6 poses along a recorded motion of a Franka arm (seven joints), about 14 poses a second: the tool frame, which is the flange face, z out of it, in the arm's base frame.
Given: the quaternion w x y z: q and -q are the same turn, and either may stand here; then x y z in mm.
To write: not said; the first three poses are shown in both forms.
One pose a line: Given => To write
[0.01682 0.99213 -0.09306 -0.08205 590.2 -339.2 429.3] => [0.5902 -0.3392 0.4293 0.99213 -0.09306 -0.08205 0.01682]
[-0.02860 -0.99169 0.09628 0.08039 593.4 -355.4 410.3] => [0.5934 -0.3554 0.4103 0.99169 -0.09628 -0.08039 0.02860]
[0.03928 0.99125 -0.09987 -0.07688 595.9 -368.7 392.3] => [0.5959 -0.3687 0.3923 0.99125 -0.09987 -0.07688 0.03928]
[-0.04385 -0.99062 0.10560 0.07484 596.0 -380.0 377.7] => [0.5960 -0.3800 0.3777 0.99062 -0.10560 -0.07484 0.04385]
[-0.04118 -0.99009 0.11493 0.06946 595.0 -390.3 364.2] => [0.5950 -0.3903 0.3642 0.99009 -0.11493 -0.06946 0.04118]
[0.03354 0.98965 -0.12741 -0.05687 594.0 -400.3 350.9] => [0.5940 -0.4003 0.3509 0.98965 -0.12741 -0.05687 0.03354]
